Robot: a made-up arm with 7 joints.
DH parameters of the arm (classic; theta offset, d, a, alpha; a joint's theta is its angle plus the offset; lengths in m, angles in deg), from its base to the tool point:
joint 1: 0 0.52 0 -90
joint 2: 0 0 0 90
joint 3: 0 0.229 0.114 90
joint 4: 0 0 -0.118 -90
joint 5: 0 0.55 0 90
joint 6: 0 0 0.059 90
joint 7: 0 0 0 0
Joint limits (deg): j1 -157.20..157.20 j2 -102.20..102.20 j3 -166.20..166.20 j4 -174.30..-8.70 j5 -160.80..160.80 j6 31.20..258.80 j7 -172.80..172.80
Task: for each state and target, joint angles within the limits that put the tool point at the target. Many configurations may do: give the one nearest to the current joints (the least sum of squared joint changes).
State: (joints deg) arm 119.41 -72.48 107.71 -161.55 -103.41 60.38 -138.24
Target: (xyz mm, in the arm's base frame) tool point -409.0 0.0 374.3
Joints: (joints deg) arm 138.91 -70.58 107.06 -174.30 -64.23 31.20 -138.24
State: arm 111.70 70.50 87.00 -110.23 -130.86 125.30 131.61
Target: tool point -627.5 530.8 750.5
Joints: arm 93.80 68.63 89.00 -60.77 -128.06 111.23 131.61
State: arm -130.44 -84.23 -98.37 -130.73 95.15 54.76 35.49
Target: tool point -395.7 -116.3 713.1
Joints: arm -123.35 -102.20 -73.48 -174.30 90.21 45.44 35.49
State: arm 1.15 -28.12 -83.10 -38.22 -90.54 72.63 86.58
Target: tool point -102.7 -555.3 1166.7
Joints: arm 3.32 -21.78 -75.36 -57.57 -87.37 62.22 86.58
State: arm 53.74 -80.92 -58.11 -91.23 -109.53 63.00 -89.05
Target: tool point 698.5 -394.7 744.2
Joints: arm 95.75 -82.26 -74.51 -76.93 -111.37 67.59 -89.05
